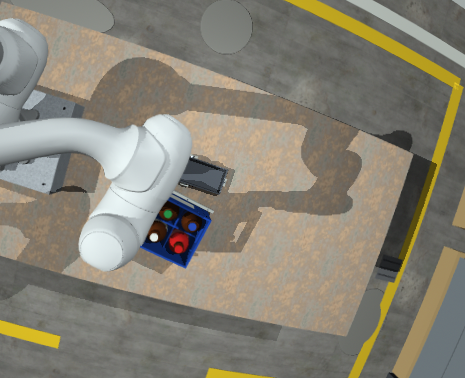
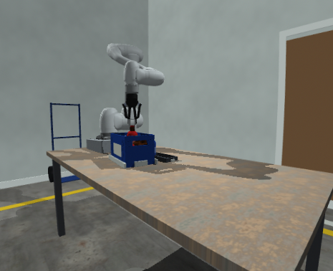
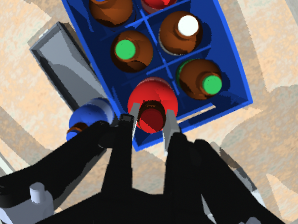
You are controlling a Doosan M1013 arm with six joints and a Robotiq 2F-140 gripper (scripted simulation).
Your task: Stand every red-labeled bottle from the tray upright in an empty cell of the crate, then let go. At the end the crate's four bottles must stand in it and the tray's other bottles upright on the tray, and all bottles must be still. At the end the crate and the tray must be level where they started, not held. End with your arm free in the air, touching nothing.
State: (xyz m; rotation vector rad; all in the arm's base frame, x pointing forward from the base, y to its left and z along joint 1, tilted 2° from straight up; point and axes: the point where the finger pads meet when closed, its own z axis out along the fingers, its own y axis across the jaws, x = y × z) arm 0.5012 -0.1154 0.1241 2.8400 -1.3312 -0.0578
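Right now my hand is 90 mm above the red-labeled bottle. Round my hand: red bottle (150 mm below, 150 mm ahead, 130 mm to the right); blue-capped bottle (150 mm below, 130 mm to the left, 40 mm ahead); blue crate (150 mm below, 70 mm to the right, 70 mm ahead).
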